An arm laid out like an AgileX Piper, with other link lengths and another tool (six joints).
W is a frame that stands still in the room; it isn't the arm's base.
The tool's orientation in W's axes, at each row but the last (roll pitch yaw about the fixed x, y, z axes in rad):
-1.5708 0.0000 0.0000
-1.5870 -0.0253 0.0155
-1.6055 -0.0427 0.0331
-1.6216 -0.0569 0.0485
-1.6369 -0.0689 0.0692
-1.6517 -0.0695 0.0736
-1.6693 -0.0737 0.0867
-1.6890 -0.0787 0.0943
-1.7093 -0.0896 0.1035
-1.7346 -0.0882 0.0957
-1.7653 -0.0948 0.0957
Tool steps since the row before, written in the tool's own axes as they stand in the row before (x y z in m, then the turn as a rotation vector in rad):
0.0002 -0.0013 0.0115 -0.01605 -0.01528 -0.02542
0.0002 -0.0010 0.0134 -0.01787 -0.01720 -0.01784
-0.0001 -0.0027 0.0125 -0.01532 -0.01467 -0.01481
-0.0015 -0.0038 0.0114 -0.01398 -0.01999 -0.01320
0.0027 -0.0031 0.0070 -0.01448 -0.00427 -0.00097
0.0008 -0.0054 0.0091 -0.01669 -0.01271 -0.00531
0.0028 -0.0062 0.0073 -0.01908 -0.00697 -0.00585
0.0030 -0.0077 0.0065 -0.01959 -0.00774 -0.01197
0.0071 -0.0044 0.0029 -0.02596 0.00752 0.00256
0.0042 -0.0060 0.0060 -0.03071 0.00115 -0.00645
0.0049 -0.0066 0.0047 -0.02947 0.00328 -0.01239
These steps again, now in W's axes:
0.0002 0.0115 0.0013 -0.01605 -0.02542 0.01528
0.0000 0.0134 0.0008 -0.01803 -0.01784 0.01703
-0.0006 0.0126 0.0023 -0.01547 -0.01481 0.01451
-0.0022 0.0115 0.0031 -0.01452 -0.01289 0.01981
0.0020 0.0073 0.0028 -0.01466 -0.00170 0.00332
-0.0002 0.0095 0.0047 -0.01720 -0.00555 0.01191
0.0017 0.0081 0.0056 -0.01906 -0.00681 0.00609
0.0017 0.0076 0.0071 -0.01912 -0.01283 0.00753
0.0063 0.0042 0.0046 -0.02518 -0.00111 -0.01009
0.0031 0.0072 0.0053 -0.02982 -0.00944 -0.00279
0.0038 0.0063 0.0060 -0.02790 -0.01553 -0.00361

